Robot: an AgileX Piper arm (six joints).
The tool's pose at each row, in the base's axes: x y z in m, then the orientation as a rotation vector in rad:
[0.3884 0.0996 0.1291 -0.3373 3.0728 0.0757]
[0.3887 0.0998 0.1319 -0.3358 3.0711 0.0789]
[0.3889 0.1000 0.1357 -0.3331 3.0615 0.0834]
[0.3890 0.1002 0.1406 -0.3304 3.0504 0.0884]
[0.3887 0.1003 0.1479 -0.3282 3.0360 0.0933]
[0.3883 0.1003 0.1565 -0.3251 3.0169 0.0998]
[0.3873 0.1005 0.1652 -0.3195 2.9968 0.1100]
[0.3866 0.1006 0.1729 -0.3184 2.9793 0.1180]
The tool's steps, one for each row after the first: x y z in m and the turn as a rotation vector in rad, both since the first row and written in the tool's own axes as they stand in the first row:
[-0.0005 0.0003 -0.0028 -0.0019 -0.0020 0.0009]
[-0.0009 0.0006 -0.0065 -0.0038 -0.0120 0.0018]
[-0.0013 0.0010 -0.0114 -0.0060 -0.0235 0.0025]
[-0.0015 0.0014 -0.0187 -0.0079 -0.0382 0.0027]
[-0.0015 0.0019 -0.0273 -0.0104 -0.0578 0.0030]
[-0.0011 0.0027 -0.0360 -0.0153 -0.0787 0.0049]
[-0.0008 0.0033 -0.0437 -0.0191 -0.0964 0.0042]

